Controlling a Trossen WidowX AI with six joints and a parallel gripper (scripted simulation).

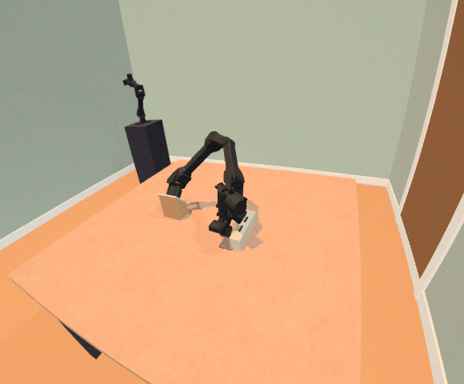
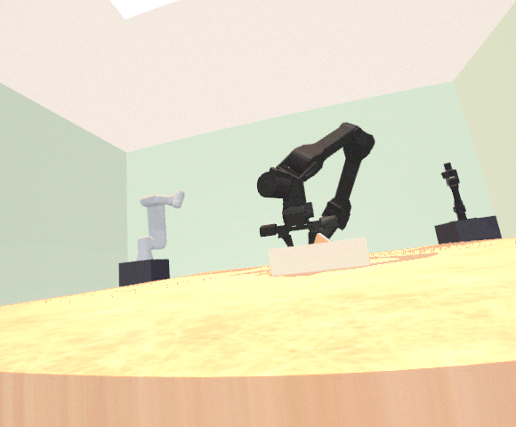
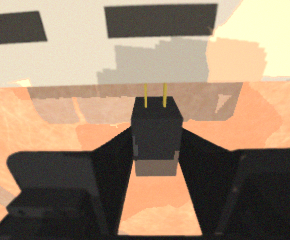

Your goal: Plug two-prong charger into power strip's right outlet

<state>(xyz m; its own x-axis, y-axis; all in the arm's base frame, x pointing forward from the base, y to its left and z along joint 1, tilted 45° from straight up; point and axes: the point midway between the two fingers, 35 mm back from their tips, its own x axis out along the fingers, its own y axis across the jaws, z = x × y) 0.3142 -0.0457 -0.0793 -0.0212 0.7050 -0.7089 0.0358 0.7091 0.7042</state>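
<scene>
The black charger is 2 cm ahead of my gripper tip and 1 cm above it.
</scene>
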